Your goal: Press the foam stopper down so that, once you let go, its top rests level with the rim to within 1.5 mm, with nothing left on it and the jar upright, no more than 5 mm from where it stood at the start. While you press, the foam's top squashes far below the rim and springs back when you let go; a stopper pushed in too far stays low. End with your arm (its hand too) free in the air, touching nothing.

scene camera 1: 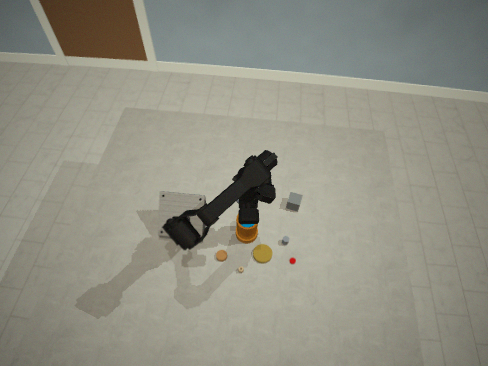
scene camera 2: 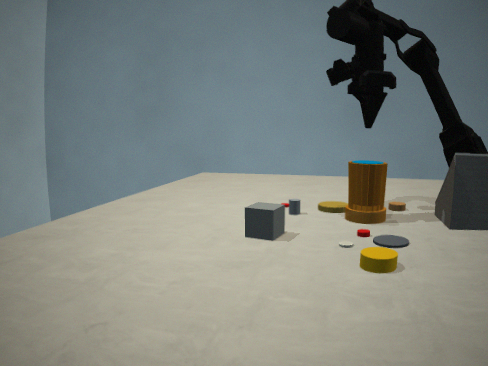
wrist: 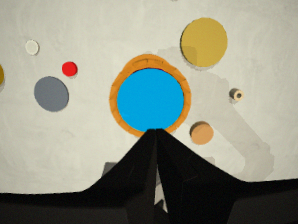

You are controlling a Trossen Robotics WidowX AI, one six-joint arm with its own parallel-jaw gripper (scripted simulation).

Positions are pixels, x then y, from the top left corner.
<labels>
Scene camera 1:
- my gripper: 248,209
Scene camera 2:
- my gripper: 368,128
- grey cube: 266,221
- yellow disc: 373,259
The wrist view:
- my gripper: 155,135
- dark grey disc: 51,93
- olive disc: 203,42
</labels>
